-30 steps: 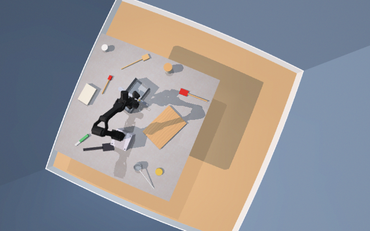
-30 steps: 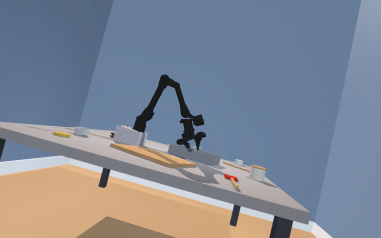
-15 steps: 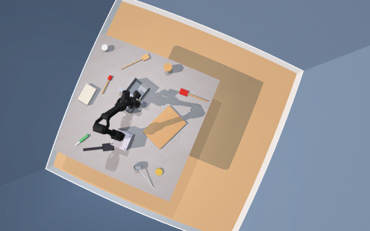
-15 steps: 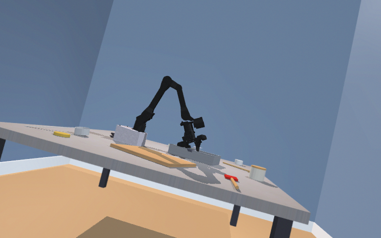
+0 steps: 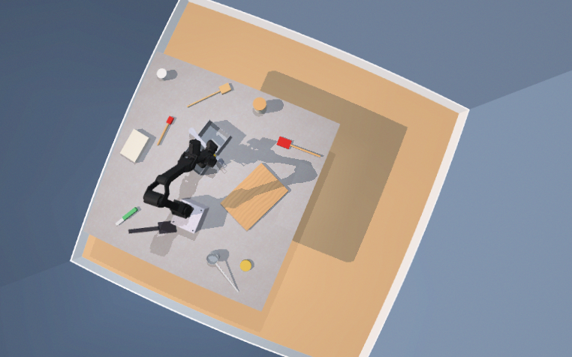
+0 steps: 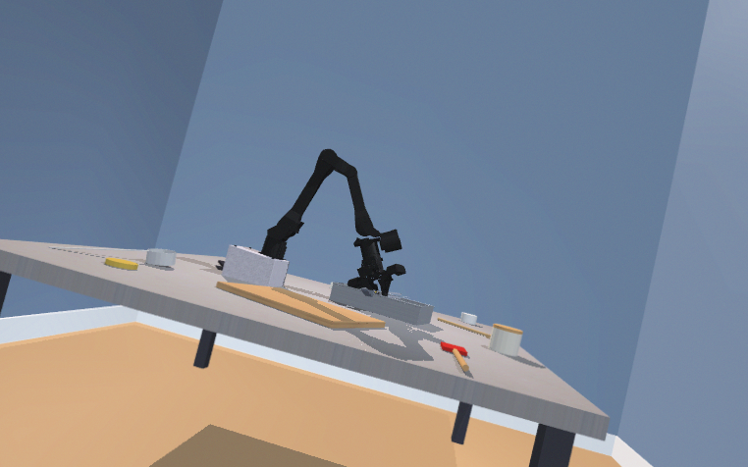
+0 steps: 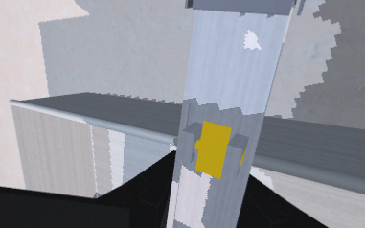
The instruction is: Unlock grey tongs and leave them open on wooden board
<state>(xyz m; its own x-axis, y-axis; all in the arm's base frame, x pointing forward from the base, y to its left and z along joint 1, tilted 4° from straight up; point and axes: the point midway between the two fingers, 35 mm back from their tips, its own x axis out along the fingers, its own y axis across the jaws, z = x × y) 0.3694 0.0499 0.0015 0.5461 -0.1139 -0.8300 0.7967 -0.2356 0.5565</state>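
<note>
Right now my gripper tip is 1 cm past the roasting tin and 6 cm to the right of it. Also, from my gripper tip: yellow lock piece: 2 cm behind, 2 cm to the right, 3 cm above; then red-headed spatula: 27 cm ahead, 40 cm to the right, 3 cm below; then wooden board: 13 cm behind, 34 cm to the right, 3 cm below.
</note>
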